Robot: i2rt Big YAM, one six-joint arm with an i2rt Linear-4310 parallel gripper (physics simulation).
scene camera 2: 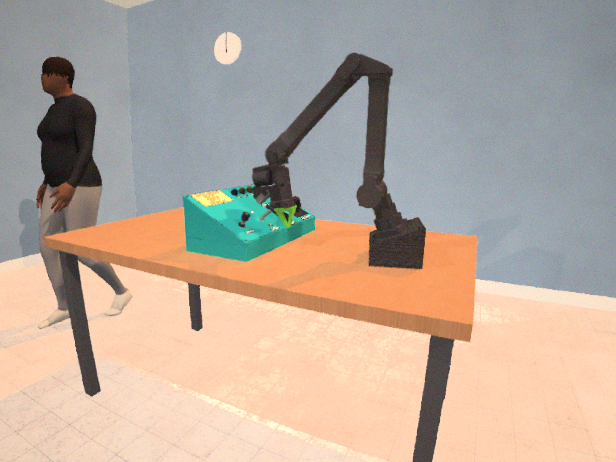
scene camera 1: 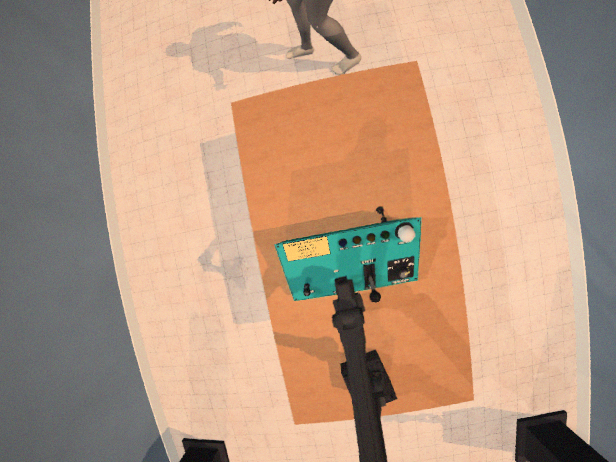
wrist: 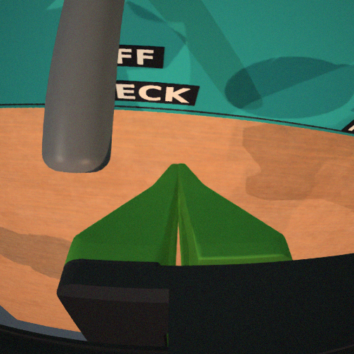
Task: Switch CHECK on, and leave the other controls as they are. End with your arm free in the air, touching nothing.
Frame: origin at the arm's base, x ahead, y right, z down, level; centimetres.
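Seen in the pictures: gripper, between the fingertips: (scene camera 2: 288, 227); arm's base, origin of its link: (scene camera 2: 391, 230).
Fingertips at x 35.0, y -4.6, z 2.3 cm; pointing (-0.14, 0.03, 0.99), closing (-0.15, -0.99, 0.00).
Observation:
Offsets run from my fingertips to a thing's top centre. "spot": to the spot under its first point. Level surfaces: height alone.
The teal control panel (scene camera 1: 325, 267) (scene camera 2: 212, 237) (wrist: 305, 30) stands on the table. In the wrist view the grey CHECK switch lever (wrist: 82, 95) rises toward the camera at the upper left, covering parts of the OFF label (wrist: 141, 57) and the CHECK label (wrist: 157, 93). The lever @(spot: dz -4.1, dx +7.3, dy -3.1 cm) (scene camera 2: 265, 215) looks small in scene camera 2; its exact tilt is hard to tell. My gripper (scene camera 2: 288, 226) (wrist: 177, 175) is shut and empty, its green fingertips near the panel's front edge. In the wrist view they appear right of and below the lever's end, with a visible gap. In scene camera 1 the arm hides the fingertips.
A black toggle @(dz -7.1, dx +7.8, dy -14.8 cm) (scene camera 1: 307, 289) (scene camera 2: 244, 218) is on the panel's left. A slotted lever with a black ball @(dz -9.6, dx +2.9, dy +9.5 cm) (scene camera 1: 375, 296), a rotary selector @(spot: dz -5.9, dx +9.4, dy +21.3 cm) (scene camera 1: 404, 273) and a white dome @(spot: dz -14.7, dx +24.4, dy +20.5 cm) (scene camera 1: 406, 233) are on its right. Several dark lamps line the top. A person (scene camera 2: 70, 145) stands beyond the table @(dz +6.9 cm) (scene camera 2: 320, 295).

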